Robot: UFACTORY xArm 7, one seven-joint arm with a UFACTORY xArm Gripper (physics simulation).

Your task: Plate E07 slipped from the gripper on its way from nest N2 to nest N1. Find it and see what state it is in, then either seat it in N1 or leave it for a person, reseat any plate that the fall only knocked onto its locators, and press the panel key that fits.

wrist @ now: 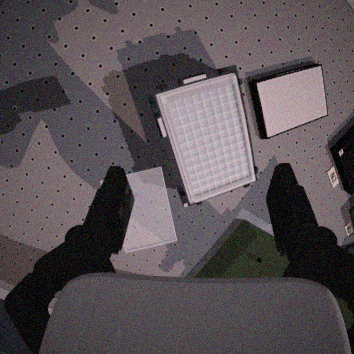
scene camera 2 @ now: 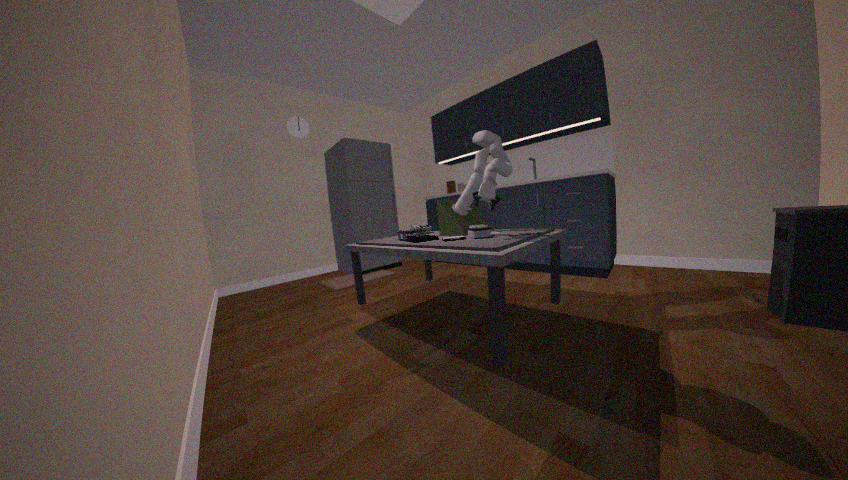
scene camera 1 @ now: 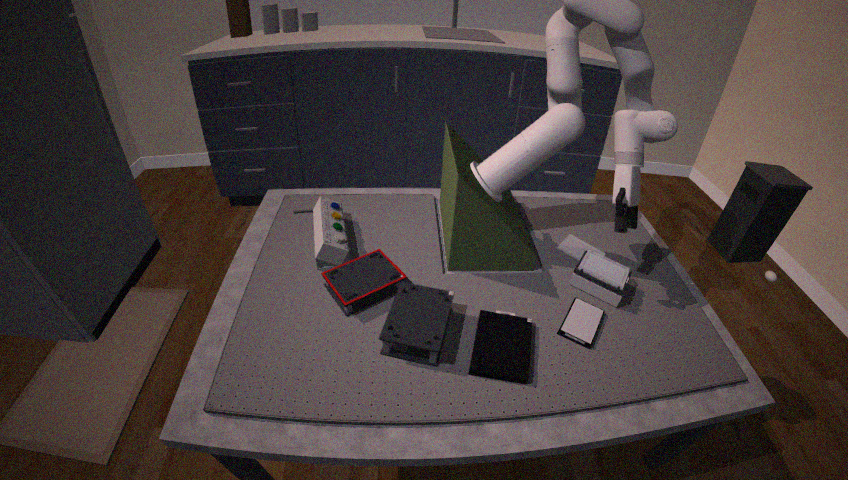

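Seen in the pictures: gripper, fingertip midpoint: (wrist: 198,181) (scene camera 2: 484,208) (scene camera 1: 625,230); arm's base at its link origin: (scene camera 2: 459,210) (scene camera 1: 485,182).
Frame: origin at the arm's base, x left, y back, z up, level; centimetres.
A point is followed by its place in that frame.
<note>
My gripper (scene camera 1: 626,228) @[x 36.0, y -14.1, z -0.6 cm] (scene camera 2: 485,203) @[x 36.0, y -14.1, z -0.6 cm] (wrist: 198,181) @[x 36.0, y -14.1, z -0.6 cm] is open and empty, above the table on the right. Below it, a clear gridded plate (scene camera 1: 605,270) @[x 32.6, y -18.3, z -10.7 cm] (wrist: 210,137) @[x 33.4, y -17.4, z -10.6 cm] rests on a raised nest, with dark nest edges showing at its top and left in the wrist view. Whether it sits level is not clear. A thin pale sheet, like a lid (scene camera 1: 580,246) @[x 31.1, y -1.8, z -16.5 cm] (wrist: 150,212) @[x 30.3, y -4.3, z -16.5 cm], lies flat beside it. A white-topped black block (scene camera 1: 583,321) @[x 25.3, y -31.3, z -15.9 cm] (wrist: 294,101) @[x 25.3, y -30.4, z -15.9 cm] lies on the other side. The key panel (scene camera 1: 325,234) @[x -38.9, y -16.1, z -9.3 cm] has blue (scene camera 1: 335,205) @[x -40.5, y -1.6, z -10.3 cm], yellow (scene camera 1: 336,215) @[x -38.8, y -6.4, z -10.3 cm] and green (scene camera 1: 338,226) @[x -37.0, y -11.0, z -10.4 cm] keys. No plate or nest marking is legible.
A red-outlined dark unit (scene camera 1: 364,276) @[x -26.9, y -25.3, z -13.3 cm], a taller dark unit (scene camera 1: 419,315) @[x -12.9, y -36.8, z -11.4 cm] and a flat black tray (scene camera 1: 502,344) @[x 5.0, y -39.7, z -15.2 cm] stand across the pegboard. The green wedge mount (scene camera 1: 476,237) @[x -1.6, y -14.2, z -7.4 cm] (wrist: 240,250) @[x 14.8, y -8.1, z -14.1 cm] carries the arm. A small white ball (scene camera 1: 771,275) lies on the floor.
</note>
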